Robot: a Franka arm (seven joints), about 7 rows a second.
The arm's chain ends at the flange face. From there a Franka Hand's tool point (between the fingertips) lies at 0.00 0.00 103.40 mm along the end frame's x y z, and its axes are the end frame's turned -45 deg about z.
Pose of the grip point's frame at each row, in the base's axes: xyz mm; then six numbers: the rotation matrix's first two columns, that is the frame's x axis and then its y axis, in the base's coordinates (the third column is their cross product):
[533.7 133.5 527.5 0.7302 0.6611 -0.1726 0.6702 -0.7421 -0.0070]
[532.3 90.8 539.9 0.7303 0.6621 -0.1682 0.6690 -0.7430 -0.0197]
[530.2 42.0 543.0 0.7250 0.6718 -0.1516 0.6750 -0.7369 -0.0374]
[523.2 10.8 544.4 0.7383 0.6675 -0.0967 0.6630 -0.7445 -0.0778]
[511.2 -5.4 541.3 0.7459 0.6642 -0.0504 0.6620 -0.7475 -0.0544]
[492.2 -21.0 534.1 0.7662 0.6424 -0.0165 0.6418 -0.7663 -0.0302]
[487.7 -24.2 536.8 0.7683 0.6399 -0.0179 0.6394 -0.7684 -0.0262]
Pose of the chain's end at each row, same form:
[547.4 144.9 629.3 0.9902 -0.0573 -0.1270 -0.0424 -0.9922 0.1171]
[546.6 100.9 641.8 0.9895 -0.0572 -0.1329 -0.0433 -0.9936 0.1050]
[544.3 49.8 645.1 0.9899 -0.0460 -0.1336 -0.0354 -0.9961 0.0808]
[536.0 11.5 647.0 0.9909 -0.0544 -0.1234 -0.0532 -0.9984 0.0134]
[518.8 -6.1 644.4 0.9955 -0.0589 -0.0741 -0.0593 -0.9982 -0.0028]
[495.5 -22.3 637.4 0.9956 -0.0876 -0.0330 -0.0880 -0.9961 -0.0097]
[490.9 -25.1 640.1 0.9954 -0.0909 -0.0312 -0.0911 -0.9958 -0.0059]

